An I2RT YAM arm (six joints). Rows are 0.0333 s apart.
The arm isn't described. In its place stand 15 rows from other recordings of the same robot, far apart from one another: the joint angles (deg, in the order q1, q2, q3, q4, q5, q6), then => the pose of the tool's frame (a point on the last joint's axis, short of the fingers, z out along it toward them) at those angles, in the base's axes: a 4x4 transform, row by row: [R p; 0 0 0 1], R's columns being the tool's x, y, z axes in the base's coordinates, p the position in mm.
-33.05, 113.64, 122.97, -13.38, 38.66, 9.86 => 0.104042 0.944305 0.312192 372.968; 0.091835 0.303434 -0.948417 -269.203; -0.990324 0.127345 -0.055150 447.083; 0 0 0 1
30.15, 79.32, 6.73, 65.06, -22.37, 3.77 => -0.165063 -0.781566 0.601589 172.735; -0.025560 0.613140 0.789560 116.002; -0.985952 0.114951 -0.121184 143.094; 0 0 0 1
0.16, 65.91, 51.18, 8.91, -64.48, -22.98 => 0.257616 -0.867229 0.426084 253.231; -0.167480 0.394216 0.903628 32.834; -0.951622 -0.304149 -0.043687 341.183; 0 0 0 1
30.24, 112.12, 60.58, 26.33, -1.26, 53.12 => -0.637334 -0.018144 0.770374 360.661; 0.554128 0.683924 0.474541 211.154; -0.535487 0.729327 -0.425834 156.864; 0 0 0 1
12.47, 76.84, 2.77, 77.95, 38.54, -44.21 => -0.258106 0.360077 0.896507 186.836; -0.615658 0.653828 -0.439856 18.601; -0.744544 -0.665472 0.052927 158.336; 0 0 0 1
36.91, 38.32, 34.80, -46.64, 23.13, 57.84 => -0.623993 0.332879 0.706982 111.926; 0.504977 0.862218 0.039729 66.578; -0.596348 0.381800 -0.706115 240.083; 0 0 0 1
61.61, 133.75, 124.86, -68.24, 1.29, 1.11 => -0.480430 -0.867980 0.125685 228.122; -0.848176 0.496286 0.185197 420.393; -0.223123 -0.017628 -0.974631 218.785; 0 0 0 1
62.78, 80.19, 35.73, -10.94, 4.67, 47.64 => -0.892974 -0.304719 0.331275 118.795; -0.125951 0.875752 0.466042 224.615; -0.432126 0.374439 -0.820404 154.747; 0 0 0 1
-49.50, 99.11, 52.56, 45.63, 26.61, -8.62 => -0.155802 0.958193 0.239984 234.447; -0.023915 0.239220 -0.970671 -299.054; -0.987499 -0.156972 -0.014356 235.872; 0 0 0 1
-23.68, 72.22, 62.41, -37.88, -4.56, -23.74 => -0.761388 0.048964 0.646444 243.572; -0.104299 0.974903 -0.196688 -103.729; -0.639851 -0.217179 -0.737173 301.304; 0 0 0 1
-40.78, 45.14, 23.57, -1.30, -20.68, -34.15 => -0.448262 0.136597 0.883404 146.443; -0.306919 0.904659 -0.295623 -109.714; -0.839560 -0.403650 -0.363600 224.657; 0 0 0 1
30.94, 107.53, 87.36, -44.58, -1.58, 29.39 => -0.933086 -0.075886 0.351555 339.942; 0.012624 0.969974 0.242882 204.919; -0.359431 0.231068 -0.904111 237.968; 0 0 0 1
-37.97, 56.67, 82.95, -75.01, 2.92, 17.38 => -0.374014 0.788667 0.487974 109.500; 0.670315 0.593505 -0.445455 -87.759; -0.640931 0.160490 -0.750634 414.011; 0 0 0 1
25.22, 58.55, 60.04, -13.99, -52.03, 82.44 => -0.975867 0.068010 0.207504 186.385; 0.214539 0.121506 0.969128 118.808; 0.040698 0.990258 -0.133164 384.312; 0 0 0 1
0.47, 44.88, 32.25, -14.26, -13.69, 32.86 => -0.498751 0.061398 0.864568 181.895; 0.523100 0.816666 0.243769 9.918; -0.691096 0.573835 -0.439430 255.652; 0 0 0 1
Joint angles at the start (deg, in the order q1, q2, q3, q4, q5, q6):
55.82, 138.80, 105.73, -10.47, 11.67, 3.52
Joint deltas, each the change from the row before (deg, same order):
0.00, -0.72, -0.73, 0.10, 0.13, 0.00
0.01, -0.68, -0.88, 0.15, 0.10, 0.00
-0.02, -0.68, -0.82, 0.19, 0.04, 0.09
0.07, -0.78, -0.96, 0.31, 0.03, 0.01
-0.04, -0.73, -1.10, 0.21, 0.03, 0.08
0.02, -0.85, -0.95, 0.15, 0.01, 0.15
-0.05, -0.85, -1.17, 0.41, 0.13, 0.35
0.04, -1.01, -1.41, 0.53, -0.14, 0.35
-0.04, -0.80, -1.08, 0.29, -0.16, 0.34
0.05, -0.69, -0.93, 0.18, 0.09, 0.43
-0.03, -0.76, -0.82, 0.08, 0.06, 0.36
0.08, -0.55, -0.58, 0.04, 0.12, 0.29
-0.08, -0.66, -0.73, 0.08, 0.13, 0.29
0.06, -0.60, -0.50, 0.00, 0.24, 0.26
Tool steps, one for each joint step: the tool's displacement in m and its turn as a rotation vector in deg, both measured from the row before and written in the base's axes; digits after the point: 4 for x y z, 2 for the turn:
-0.0011, -0.0018, 0.0026, 0.02, -0.12, -0.09
-0.0014, -0.0020, 0.0014, -0.08, -0.03, -0.06
-0.0011, -0.0020, 0.0018, 0.08, -0.01, -0.11
-0.0020, -0.0018, 0.0020, 0.10, -0.09, 0.04
-0.0014, -0.0028, 0.0007, -0.10, 0.11, -0.12
-0.0018, -0.0023, 0.0024, 0.12, 0.04, -0.09
-0.0014, -0.0030, 0.0015, 0.22, 0.04, -0.38
-0.0025, -0.0029, 0.0017, 0.36, 0.17, -0.09
-0.0016, -0.0028, 0.0013, 0.26, 0.25, -0.15
-0.0019, -0.0021, 0.0010, 0.16, 0.19, -0.30
-0.0013, -0.0024, 0.0021, 0.20, 0.13, -0.32
-0.0016, -0.0013, 0.0015, 0.13, 0.06, -0.20
-0.0007, -0.0025, 0.0017, 0.12, 0.06, -0.37
-0.0014, -0.0013, 0.0023, 0.14, -0.07, -0.29

